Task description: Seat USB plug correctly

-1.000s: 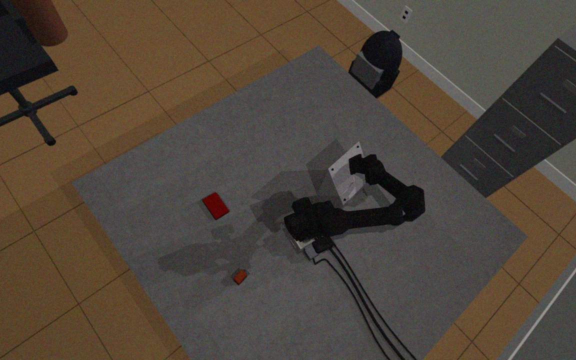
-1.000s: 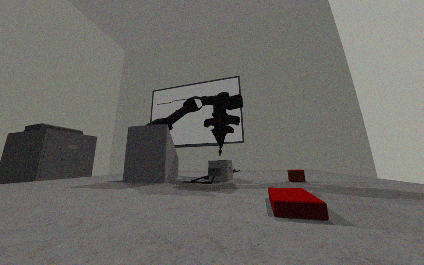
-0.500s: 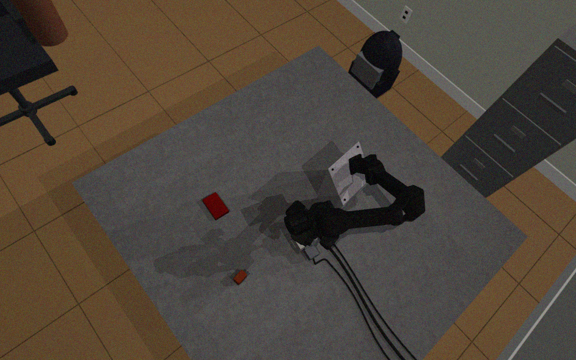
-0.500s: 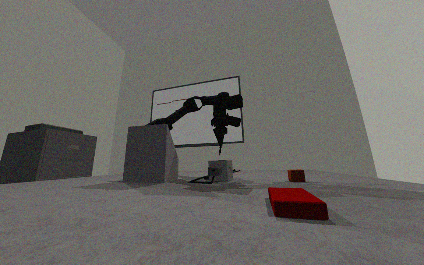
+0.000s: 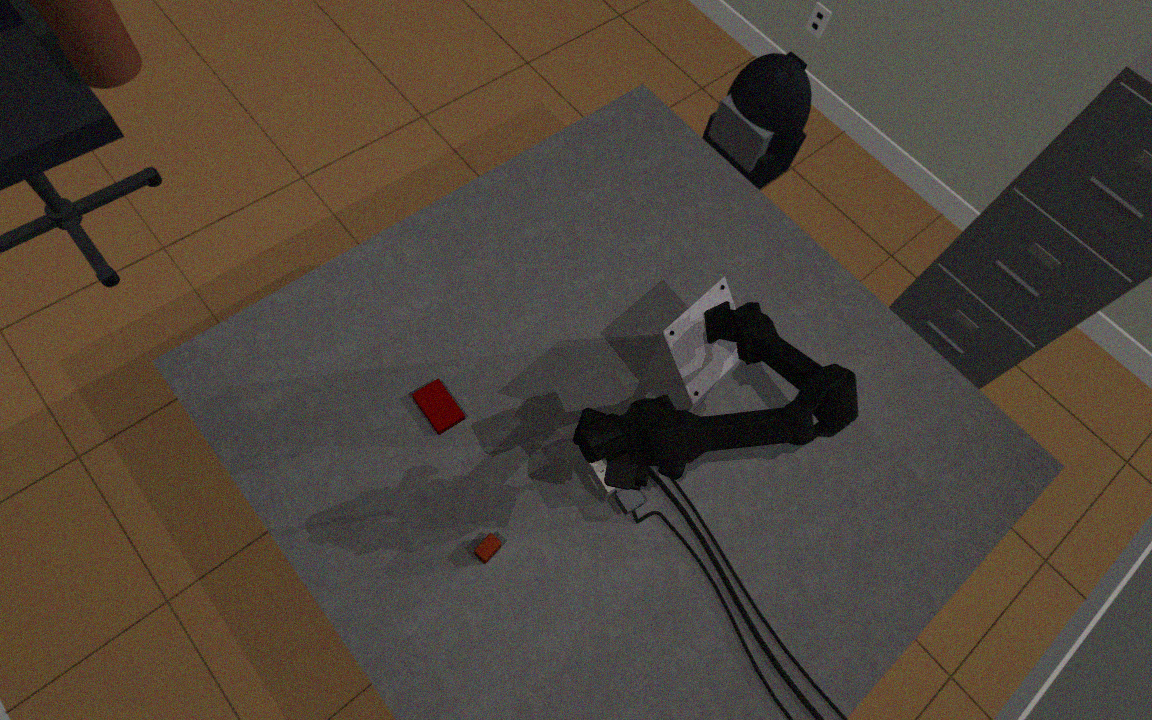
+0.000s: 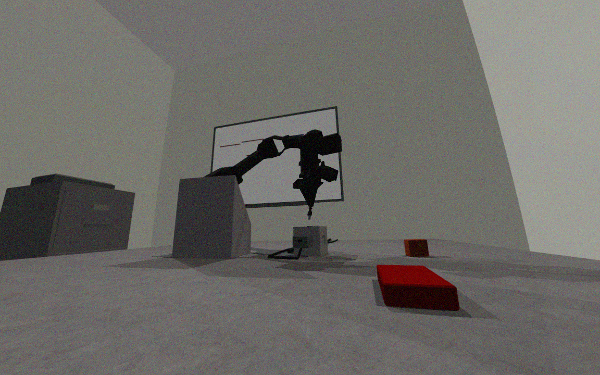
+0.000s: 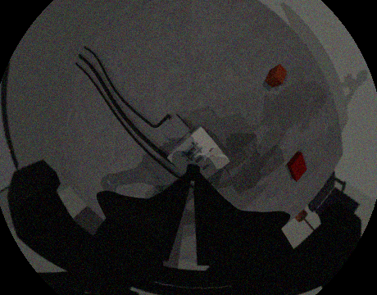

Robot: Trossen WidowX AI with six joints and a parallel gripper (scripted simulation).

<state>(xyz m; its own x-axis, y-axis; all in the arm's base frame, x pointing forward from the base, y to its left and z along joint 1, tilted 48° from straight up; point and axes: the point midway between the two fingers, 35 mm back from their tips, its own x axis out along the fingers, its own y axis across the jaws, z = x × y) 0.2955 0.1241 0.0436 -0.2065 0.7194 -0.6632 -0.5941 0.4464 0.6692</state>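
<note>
The USB plug is 2 cm below my gripper tip. The rest, counted from my gripper tip: orange block 26 cm ahead, 2 cm to the right, 12 cm below; then flat red block 20 cm ahead, 30 cm to the right, 12 cm below.
</note>
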